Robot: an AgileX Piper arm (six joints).
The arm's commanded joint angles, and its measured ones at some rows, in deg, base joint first. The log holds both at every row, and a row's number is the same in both.
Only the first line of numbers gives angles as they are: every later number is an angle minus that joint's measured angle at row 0.
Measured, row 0:
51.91, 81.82, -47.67, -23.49, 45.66, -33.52
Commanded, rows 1 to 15:
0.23, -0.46, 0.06, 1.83, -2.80, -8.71
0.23, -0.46, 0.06, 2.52, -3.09, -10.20
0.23, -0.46, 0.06, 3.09, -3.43, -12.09
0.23, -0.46, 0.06, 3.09, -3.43, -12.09
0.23, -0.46, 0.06, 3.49, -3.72, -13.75
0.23, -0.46, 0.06, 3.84, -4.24, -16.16
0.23, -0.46, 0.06, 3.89, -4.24, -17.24
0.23, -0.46, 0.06, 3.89, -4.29, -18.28
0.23, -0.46, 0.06, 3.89, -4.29, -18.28
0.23, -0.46, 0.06, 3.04, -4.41, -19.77
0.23, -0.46, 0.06, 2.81, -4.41, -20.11
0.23, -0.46, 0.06, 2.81, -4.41, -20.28
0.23, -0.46, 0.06, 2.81, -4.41, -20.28
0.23, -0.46, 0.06, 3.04, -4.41, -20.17
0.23, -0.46, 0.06, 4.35, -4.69, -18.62
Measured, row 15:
0.00, 0.00, 0.17, 3.95, -3.20, -19.13
